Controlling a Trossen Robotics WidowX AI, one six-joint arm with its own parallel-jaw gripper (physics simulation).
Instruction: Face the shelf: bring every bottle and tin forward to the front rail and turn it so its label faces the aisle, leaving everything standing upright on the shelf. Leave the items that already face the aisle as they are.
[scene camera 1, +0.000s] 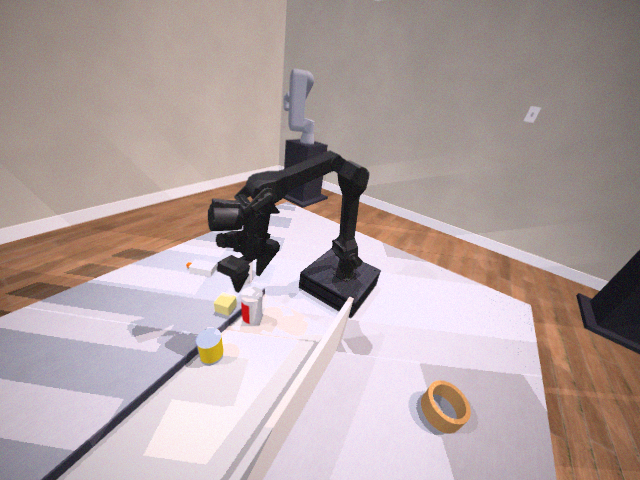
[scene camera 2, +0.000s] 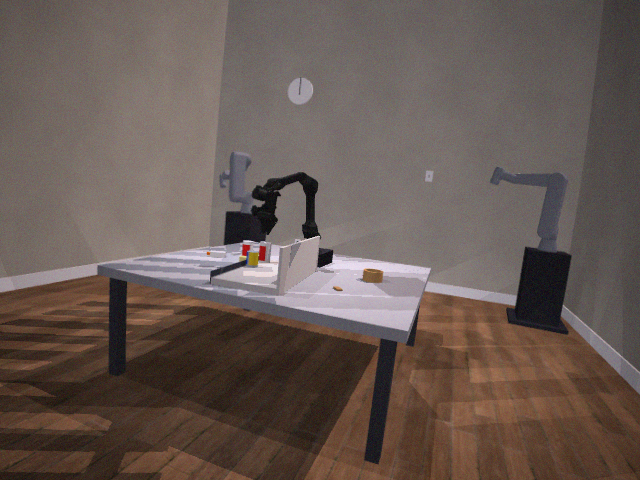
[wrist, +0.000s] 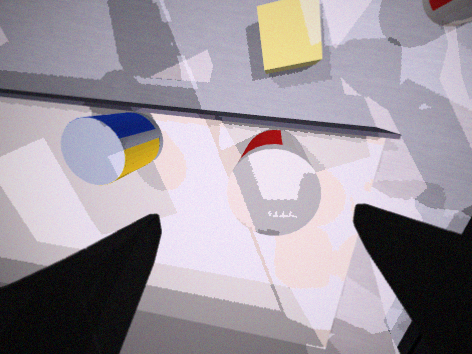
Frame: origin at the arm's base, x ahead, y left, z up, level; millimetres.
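Where they show: gripper, fingertip midpoint: (scene camera 1: 248, 283) (scene camera 2: 265, 234) (wrist: 256, 217); arm's base, link origin: (scene camera 1: 344, 273).
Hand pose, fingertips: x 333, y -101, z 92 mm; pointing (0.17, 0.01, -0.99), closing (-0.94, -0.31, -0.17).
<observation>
Each offset is from my fingertips to the top centre of the thing.
My gripper (scene camera 1: 249, 282) (scene camera 2: 267, 232) (wrist: 256, 217) is open and empty above the white bottle with a red label @[dx -8, dy +3, dz -41 mm] (scene camera 1: 253, 310) (scene camera 2: 264, 251) (wrist: 277, 200). This bottle stands upright on the shelf close to the front rail (scene camera 1: 155, 386) (scene camera 2: 227, 269) (wrist: 300, 123); its red shows on the rail side, slightly left in the wrist view. The blue-and-yellow tin @[dx +134, dy +26, dz -70 mm] (scene camera 1: 210, 350) (scene camera 2: 252, 258) (wrist: 112, 150) stands near the rail, blue towards the rail and yellow beside it. Another red-and-white item @[dx -109, dy -173, dz -67 mm] (scene camera 2: 247, 248) (wrist: 454, 14) stands beyond the rail, partly cut off in the wrist view.
A yellow block @[dx +13, dy -102, dz -128 mm] (scene camera 1: 225, 304) (wrist: 290, 37) sits outside the rail. A white object with an orange end @[dx -23, dy -318, dz -138 mm] (scene camera 1: 202, 268) (scene camera 2: 217, 254) lies farther off. The shelf's tall pale panel (scene camera 1: 330, 338) (scene camera 2: 299, 263) rises opposite the rail. An orange ring @[dx -164, dy +524, dz -116 mm] (scene camera 1: 428, 413) (scene camera 2: 372, 279) lies beyond that panel.
</observation>
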